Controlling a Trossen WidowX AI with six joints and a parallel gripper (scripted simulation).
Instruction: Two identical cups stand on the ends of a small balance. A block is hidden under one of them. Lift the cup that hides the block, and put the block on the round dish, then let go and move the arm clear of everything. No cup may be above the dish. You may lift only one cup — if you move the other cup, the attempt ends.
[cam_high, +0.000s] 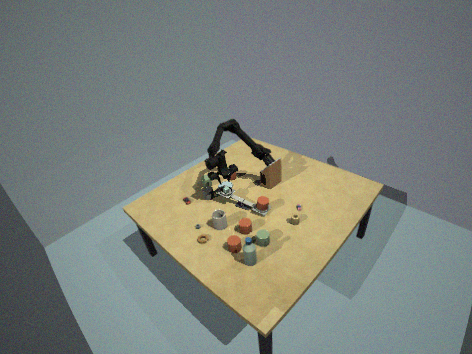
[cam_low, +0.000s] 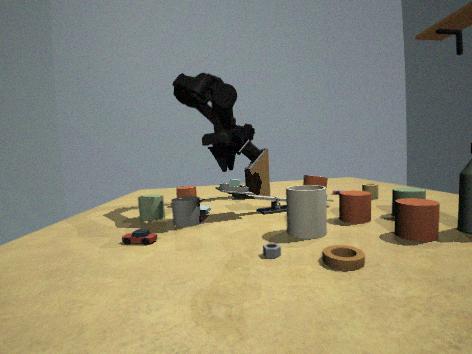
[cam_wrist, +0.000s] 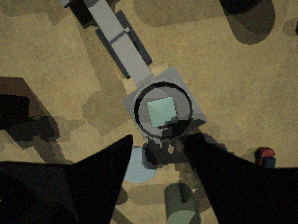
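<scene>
The pale green block lies 4 cm below my gripper tip, 1 cm to the left of it and 1 cm ahead of it. Round my gripper tip: toy car 22 cm to the right, 17 cm ahead, 11 cm below; then grey cylinder 10 cm to the right, 9 cm below, 4 cm ahead; then light blue round dish 12 cm below, 10 cm to the right, 10 cm behind.
</scene>
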